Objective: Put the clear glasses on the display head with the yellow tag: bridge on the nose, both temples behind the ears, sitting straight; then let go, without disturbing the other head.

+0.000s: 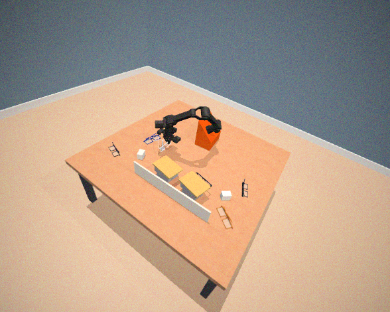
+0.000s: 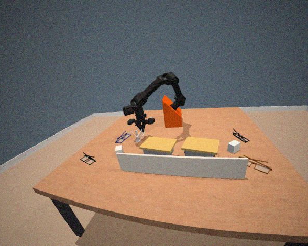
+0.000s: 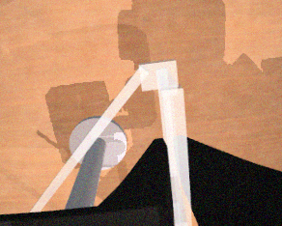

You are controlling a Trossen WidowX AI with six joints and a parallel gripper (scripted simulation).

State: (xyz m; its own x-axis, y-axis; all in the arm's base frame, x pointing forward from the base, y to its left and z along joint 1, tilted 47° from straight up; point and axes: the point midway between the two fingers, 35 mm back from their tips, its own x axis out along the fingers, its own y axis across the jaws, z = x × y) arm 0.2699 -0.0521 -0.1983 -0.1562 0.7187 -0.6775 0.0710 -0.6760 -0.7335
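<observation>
Now: gripper tip 20 mm short of the white peg, 40 mm to the left of it and 40 mm above it. Also, from my gripper tip: white wall (330 mm ahead, 290 mm to the left, 10 mm below); then display head (190 mm ahead, 190 mm to the left, 10 mm below).
</observation>
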